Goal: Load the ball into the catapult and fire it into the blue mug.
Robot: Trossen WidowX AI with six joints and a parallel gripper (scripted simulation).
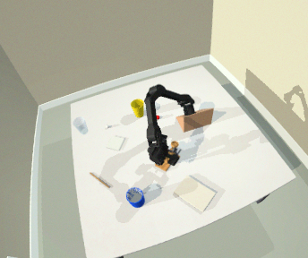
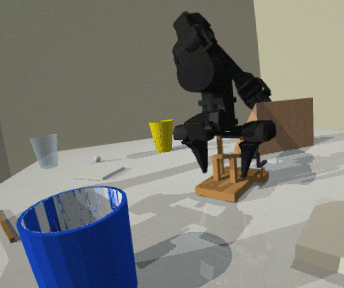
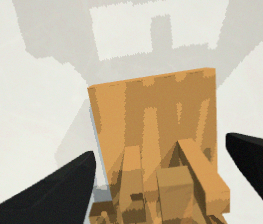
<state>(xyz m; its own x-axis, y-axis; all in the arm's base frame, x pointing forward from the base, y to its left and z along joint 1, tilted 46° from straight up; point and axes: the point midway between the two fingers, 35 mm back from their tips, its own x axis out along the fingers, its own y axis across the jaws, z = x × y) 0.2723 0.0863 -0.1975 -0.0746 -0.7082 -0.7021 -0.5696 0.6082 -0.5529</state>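
Now: gripper tip 10 cm past the red ball, 37 cm to the left of it and 2 cm above it. Also, from my gripper tip: cream pad 8 cm behind, 25 cm to the left, 2 cm below; then blue mug 23 cm ahead, 17 cm to the left; then wooden catapult 6 cm behind, 3 cm to the right, 2 cm above.
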